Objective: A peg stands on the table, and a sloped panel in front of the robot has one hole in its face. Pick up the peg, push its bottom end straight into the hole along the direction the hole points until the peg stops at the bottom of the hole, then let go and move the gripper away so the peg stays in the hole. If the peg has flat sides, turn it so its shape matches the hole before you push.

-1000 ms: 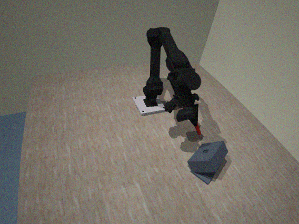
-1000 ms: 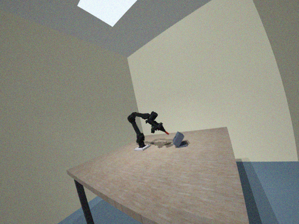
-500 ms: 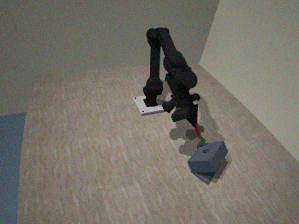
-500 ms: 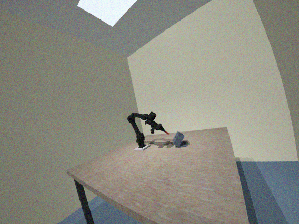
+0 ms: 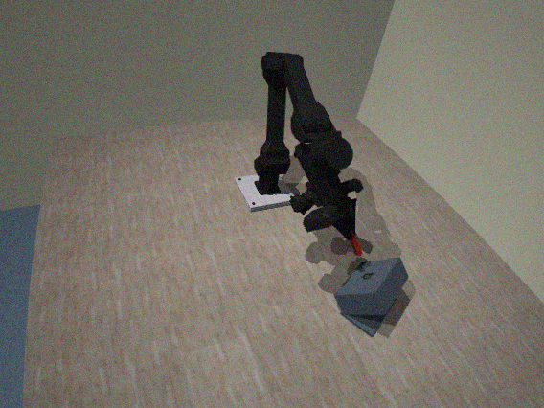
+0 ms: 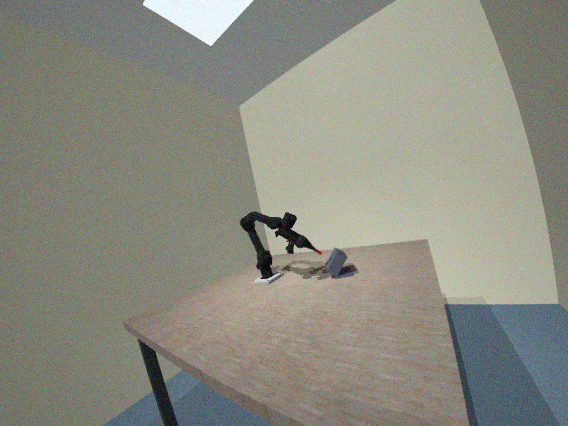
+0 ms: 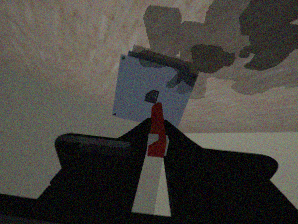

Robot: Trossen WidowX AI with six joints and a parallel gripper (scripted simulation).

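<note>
Right now the sloped panel is 80 mm below my gripper tip, 80 mm ahead of it and 40 mm to the left of it. Also, from my gripper tip: peg 10 mm to the right, 10 mm behind, 10 mm above.
</note>
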